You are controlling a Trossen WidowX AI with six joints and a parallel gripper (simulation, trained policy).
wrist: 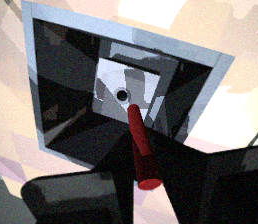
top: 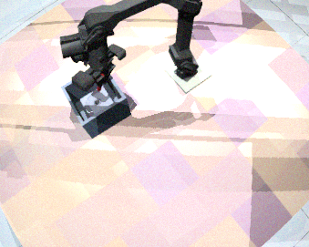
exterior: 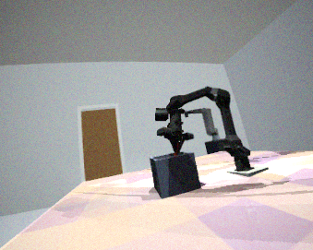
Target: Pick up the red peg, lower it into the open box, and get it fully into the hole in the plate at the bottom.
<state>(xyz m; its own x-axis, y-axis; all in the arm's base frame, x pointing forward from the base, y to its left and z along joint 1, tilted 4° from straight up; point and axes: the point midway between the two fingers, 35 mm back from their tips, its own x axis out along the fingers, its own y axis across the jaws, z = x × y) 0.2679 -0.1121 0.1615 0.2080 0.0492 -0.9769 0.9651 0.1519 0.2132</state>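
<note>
The pale plate lies 40 mm ahead of my gripper tip, 10 mm to the right of it and 100 mm below it. The rest, counted from my gripper tip: red peg (10 mm above).
</note>
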